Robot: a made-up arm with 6 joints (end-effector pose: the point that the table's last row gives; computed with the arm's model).
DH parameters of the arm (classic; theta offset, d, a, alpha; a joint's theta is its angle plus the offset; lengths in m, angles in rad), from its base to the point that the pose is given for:
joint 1: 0 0.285 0 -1.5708
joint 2: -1.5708 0 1.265 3.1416
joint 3: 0 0 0 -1.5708
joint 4: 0 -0.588 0 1.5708
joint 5: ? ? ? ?
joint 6: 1.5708 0 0 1.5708
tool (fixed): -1.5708 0 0 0
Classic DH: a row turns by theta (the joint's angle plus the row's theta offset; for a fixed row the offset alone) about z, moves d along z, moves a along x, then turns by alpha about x.
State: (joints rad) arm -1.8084 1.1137 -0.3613 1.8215 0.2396 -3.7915
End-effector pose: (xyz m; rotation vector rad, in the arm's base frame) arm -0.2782 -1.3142 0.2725 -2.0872 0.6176 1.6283
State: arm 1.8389 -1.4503 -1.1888 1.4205 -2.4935 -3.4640
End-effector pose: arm 0.2155 -0.6957 0.7390 1.9402 -0.4162 -0.7015
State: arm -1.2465 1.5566 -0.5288 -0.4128 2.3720 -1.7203
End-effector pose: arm 0.1570 -0.9185 -0.1779 0.9423 -1.2910 -0.9872
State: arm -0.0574 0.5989 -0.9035 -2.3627 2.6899 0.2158
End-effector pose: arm 0.6486 0.0746 0.7357 -1.3649 -0.3032 -2.2609
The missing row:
joint 5: 0 0.157 0 -1.5708
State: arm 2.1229 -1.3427 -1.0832 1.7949 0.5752 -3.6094
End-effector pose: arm 0.3391 -0.6170 0.8699 0.5934 2.1349 1.8974
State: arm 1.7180 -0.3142 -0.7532 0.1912 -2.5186 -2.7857
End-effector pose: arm 0.1299 0.1749 1.2652 -0.0394 0.2655 -1.2878
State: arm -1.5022 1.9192 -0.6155 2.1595 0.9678 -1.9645
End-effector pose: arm 0.1405 -0.7727 -0.5895 2.5044 1.1672 0.3194
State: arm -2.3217 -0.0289 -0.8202 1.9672 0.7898 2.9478
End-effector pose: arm -0.2830 -0.3921 1.2330 2.2378 -0.9238 -1.4541
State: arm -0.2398 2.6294 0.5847 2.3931 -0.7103 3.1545
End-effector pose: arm 0.4612 0.0056 -1.3896 0.3008 1.2694 -0.9863
